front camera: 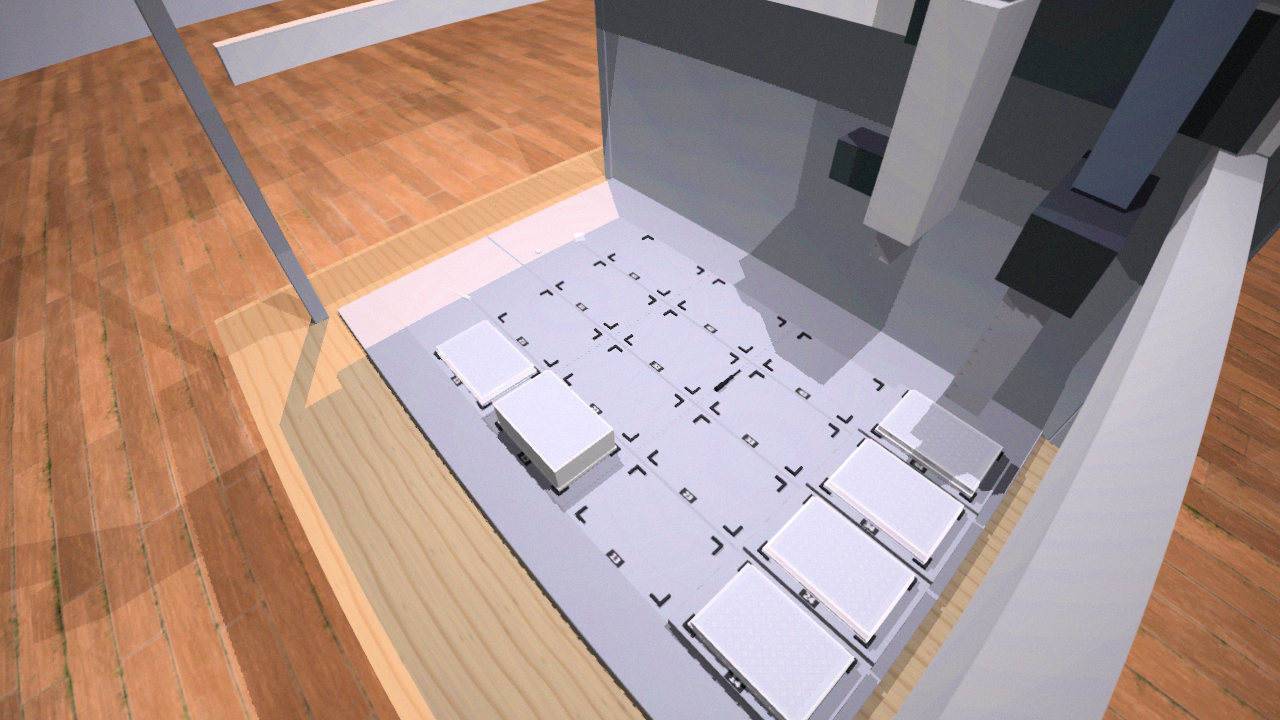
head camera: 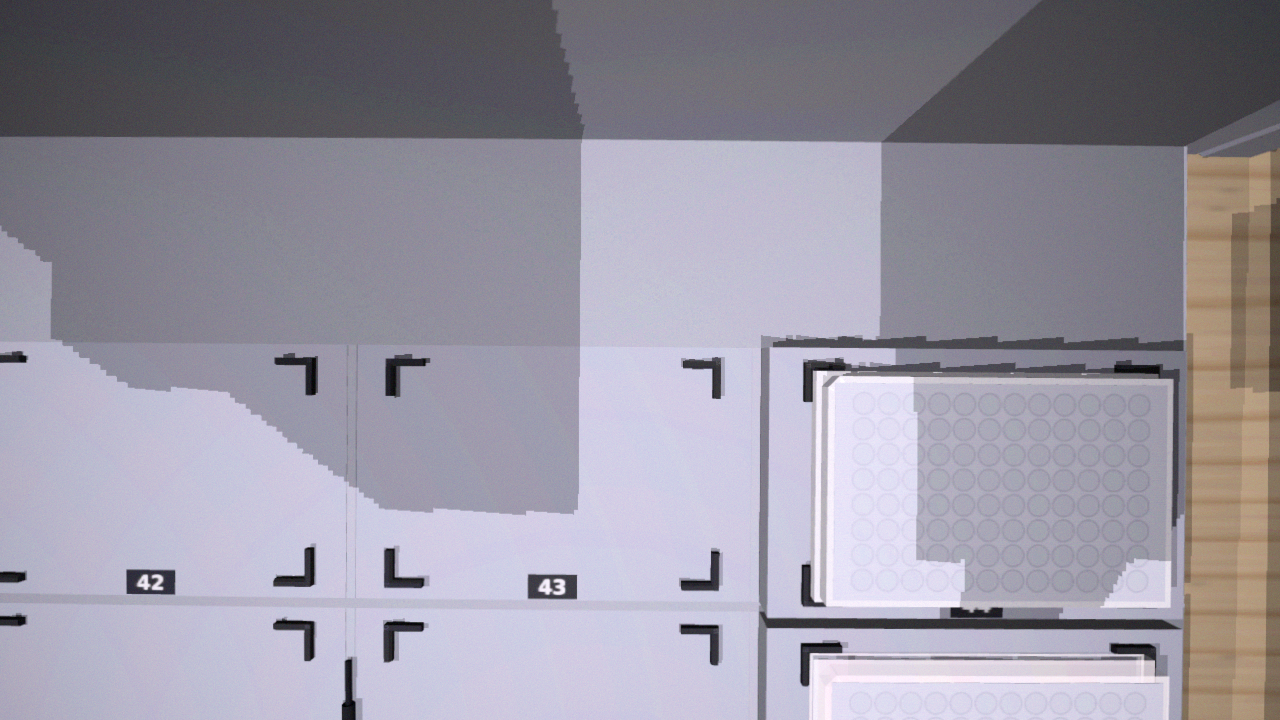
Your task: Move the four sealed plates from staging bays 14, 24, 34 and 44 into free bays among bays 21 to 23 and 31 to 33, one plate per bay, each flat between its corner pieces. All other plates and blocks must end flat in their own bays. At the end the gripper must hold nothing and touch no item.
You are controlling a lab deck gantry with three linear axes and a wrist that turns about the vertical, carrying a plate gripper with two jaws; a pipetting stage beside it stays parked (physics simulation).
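Places are measured from the robot's base along level axes (x down, y right, z back), in millimetres.
Where they show: gripper, fingertip midpoint: (front camera: 991,364); robot's base at its link origin: (front camera: 437,354).
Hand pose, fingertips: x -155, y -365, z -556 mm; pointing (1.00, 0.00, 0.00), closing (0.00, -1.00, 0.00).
Each offset is from my fingertips to the top centre of the thing. "*": to the spot under its first point.
Four pale sealed plates lie flat in the staging bays at the right. They are the plate in bay 44 @[* dx +126, dy +13, dz -3 mm] (front camera: 939,443) (head camera: 993,492), the plate in bay 34 @[* dx +126, dy +115, dz -3 mm] (front camera: 895,498) (head camera: 1002,702), the plate in bay 24 @[* dx +126, dy +224, dz -3 mm] (front camera: 838,568) and the plate in bay 14 @[* dx +126, dy +324, dz -1 mm] (front camera: 771,642). No item lies between the corner pieces of bays 21 to 23 and 31 to 33. My gripper (front camera: 998,362) is open and empty, above and behind the plate in bay 44. Its dark body hides part of the jaws. The gripper does not show in the head view.
A flat plate @[dx +141, dy +322, dz +492 mm] (front camera: 486,360) lies in bay 11, and a tall white block @[dx +113, dy +322, dz +328 mm] (front camera: 553,434) sits in bay 12. A thin black rod @[dx +147, dy +103, dz +245 mm] (front camera: 726,380) (head camera: 349,694) lies between bays 32 and 33. The parked pipetting stage (front camera: 935,125) hangs beside the gripper. A grey wall stands behind.
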